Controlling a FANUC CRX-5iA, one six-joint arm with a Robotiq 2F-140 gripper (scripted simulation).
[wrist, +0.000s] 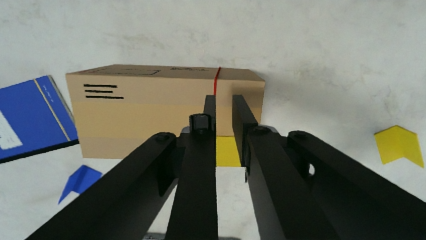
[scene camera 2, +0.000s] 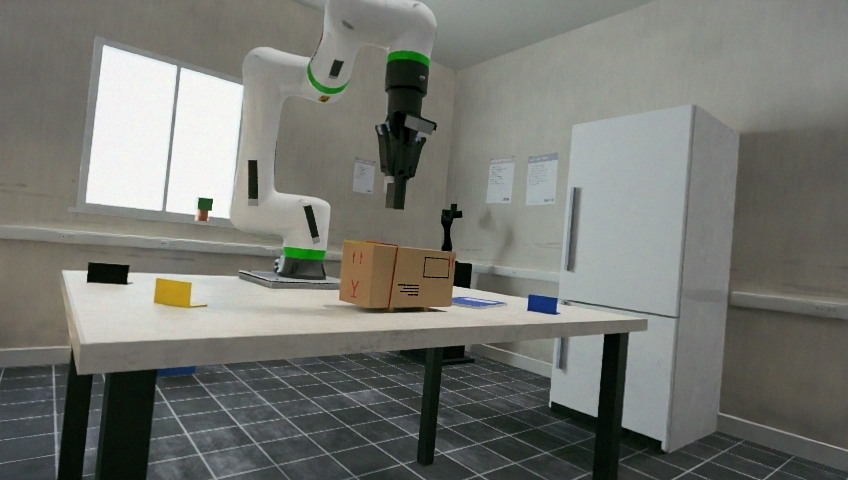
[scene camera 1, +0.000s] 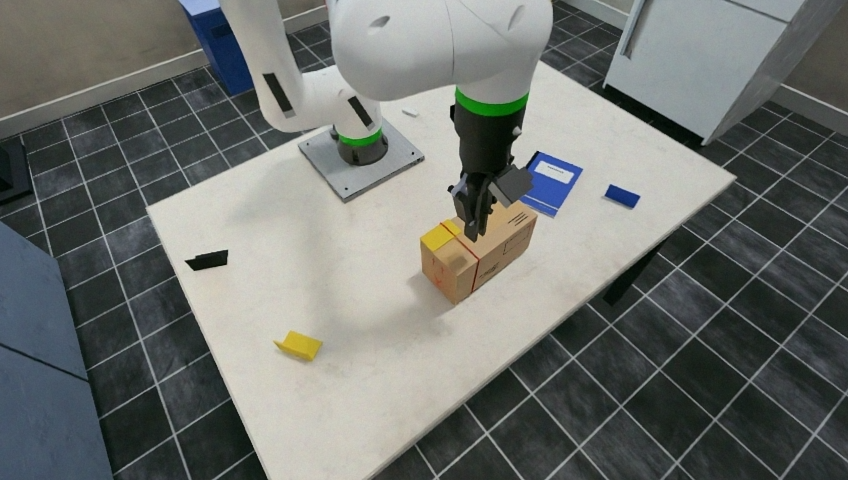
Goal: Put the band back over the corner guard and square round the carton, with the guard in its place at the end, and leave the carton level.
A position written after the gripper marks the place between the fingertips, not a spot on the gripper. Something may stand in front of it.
In view: the gripper [scene camera 2: 394, 208], a brown carton [scene camera 2: 423, 278], a black guard [scene camera 2: 104, 273] and a blue guard [wrist: 84, 176].
The brown carton is seen too in the wrist view [wrist: 117, 107] and in scene camera 1 [scene camera 1: 508, 233]. The gripper is seen too in the wrist view [wrist: 223, 110] and in scene camera 1 [scene camera 1: 474, 234]. The wrist view misses the black guard: it is out of frame.
